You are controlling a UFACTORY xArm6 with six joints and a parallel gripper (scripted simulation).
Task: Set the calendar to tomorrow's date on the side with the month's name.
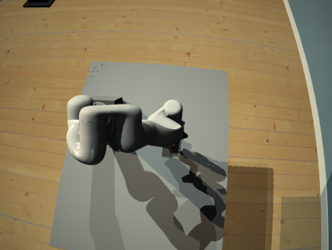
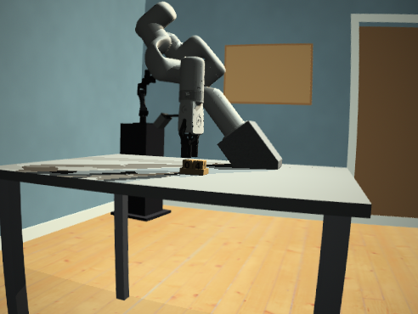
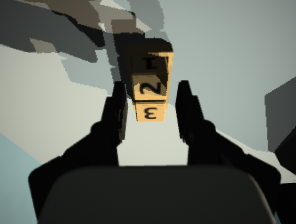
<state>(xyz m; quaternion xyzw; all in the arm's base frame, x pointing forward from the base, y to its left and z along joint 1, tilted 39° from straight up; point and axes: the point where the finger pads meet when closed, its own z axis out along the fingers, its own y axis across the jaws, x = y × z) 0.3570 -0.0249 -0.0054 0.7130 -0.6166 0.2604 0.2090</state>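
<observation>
The wooden number cube is 4 cm below my hand. The rest, counted from my hand: wooden calendar tray 6 cm below, 2 cm to the left.
</observation>
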